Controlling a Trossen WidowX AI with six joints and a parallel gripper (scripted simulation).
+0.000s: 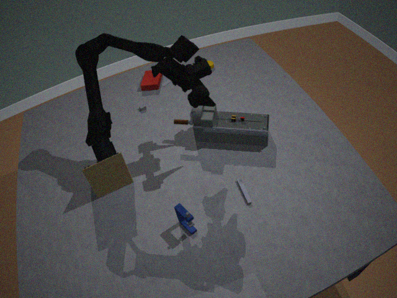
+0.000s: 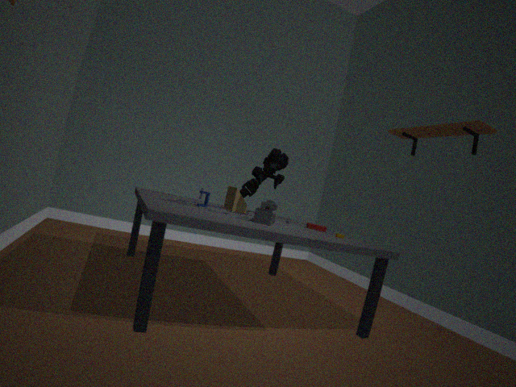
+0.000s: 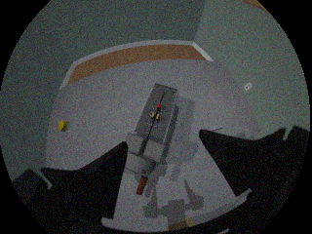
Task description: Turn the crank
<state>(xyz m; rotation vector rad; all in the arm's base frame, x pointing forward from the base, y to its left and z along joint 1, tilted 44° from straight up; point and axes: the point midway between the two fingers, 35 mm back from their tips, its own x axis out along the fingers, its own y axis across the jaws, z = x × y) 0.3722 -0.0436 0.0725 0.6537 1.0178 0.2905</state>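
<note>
Right now the brown crank handle is 100 mm behind my gripper tip, 60 mm to the left of it and 120 mm below it. From my gripper tip the other things lie so: grey bar 250 mm to the right, 190 mm below; blue clamp-like part 210 mm behind, 300 mm to the right, 140 mm below; red pointer 100 mm ahead, 30 mm to the right, 110 mm below.
</note>
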